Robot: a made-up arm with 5 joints. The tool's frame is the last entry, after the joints.
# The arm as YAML. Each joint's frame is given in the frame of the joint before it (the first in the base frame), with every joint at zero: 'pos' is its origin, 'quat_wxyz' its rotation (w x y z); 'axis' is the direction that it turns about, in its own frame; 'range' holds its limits. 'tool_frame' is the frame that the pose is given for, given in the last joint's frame.
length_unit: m
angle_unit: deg
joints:
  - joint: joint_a
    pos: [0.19, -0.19, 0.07]
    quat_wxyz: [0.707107, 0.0, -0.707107, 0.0]
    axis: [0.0, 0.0, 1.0]
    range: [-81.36, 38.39]
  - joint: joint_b
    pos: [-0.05, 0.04, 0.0]
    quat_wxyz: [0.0, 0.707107, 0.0, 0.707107]
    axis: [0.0, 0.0, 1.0]
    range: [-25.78, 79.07]
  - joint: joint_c
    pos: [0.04, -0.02, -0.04]
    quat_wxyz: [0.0, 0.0, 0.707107, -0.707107]
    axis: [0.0, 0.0, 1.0]
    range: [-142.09, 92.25]
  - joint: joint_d
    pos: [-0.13, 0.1, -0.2]
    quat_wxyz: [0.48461, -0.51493, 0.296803, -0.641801]
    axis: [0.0, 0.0, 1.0]
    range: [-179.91, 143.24]
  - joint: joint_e
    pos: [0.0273, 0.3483, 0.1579]
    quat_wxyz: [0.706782, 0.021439, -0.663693, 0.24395]
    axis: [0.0, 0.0, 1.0]
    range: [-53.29, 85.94]
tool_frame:
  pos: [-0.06, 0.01, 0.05]
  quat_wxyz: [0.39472, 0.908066, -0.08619, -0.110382]
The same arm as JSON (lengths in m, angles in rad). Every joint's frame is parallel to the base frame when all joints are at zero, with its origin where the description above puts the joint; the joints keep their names.
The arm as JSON. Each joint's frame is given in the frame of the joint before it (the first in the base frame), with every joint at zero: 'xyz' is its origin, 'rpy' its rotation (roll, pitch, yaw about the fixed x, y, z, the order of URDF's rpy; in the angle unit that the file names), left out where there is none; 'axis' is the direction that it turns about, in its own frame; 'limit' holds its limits. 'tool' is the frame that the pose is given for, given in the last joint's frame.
{
  "units": {
    "length": "m",
    "angle": "rad"
  },
  "joints": [
    {
      "name": "joint_a",
      "type": "revolute",
      "origin": {
        "xyz": [
          0.19,
          -0.19,
          0.07
        ]
      },
      "axis": [
        -1.0,
        0.0,
        0.0
      ],
      "limit": {
        "lower": -1.42,
        "upper": 0.67
      }
    },
    {
      "name": "joint_b",
      "type": "revolute",
      "origin": {
        "xyz": [
          0.0,
          0.04,
          -0.05
        ]
      },
      "axis": [
        0.0,
        0.0,
        1.0
      ],
      "limit": {
        "lower": -0.4499,
        "upper": 1.38
      }
    },
    {
      "name": "joint_c",
      "type": "revolute",
      "origin": {
        "xyz": [
          -0.04,
          0.02,
          -0.04
        ]
      },
      "axis": [
        0.0,
        1.0,
        0.0
      ],
      "limit": {
        "lower": -2.4799,
        "upper": 1.6101
      }
    },
    {
      "name": "joint_d",
      "type": "revolute",
      "origin": {
        "xyz": [
          -0.13,
          -0.2,
          -0.1
        ]
      },
      "axis": [
        0.948632,
        0.29351,
        -0.118104
      ],
      "limit": {
        "lower": -3.14,
        "upper": 2.5
      }
    },
    {
      "name": "joint_e",
      "type": "revolute",
      "origin": {
        "xyz": [
          0.26,
          -0.25,
          0.13
        ]
      },
      "axis": [
        0.0,
        0.0,
        -1.0
      ],
      "limit": {
        "lower": -0.9301,
        "upper": 1.4999
      }
    }
  ],
  "tool": {
    "origin": {
      "xyz": [
        -0.06,
        -0.01,
        -0.05
      ],
      "rpy": [
        -0.8367,
        -0.1328,
        0.2484
      ]
    }
  }
}

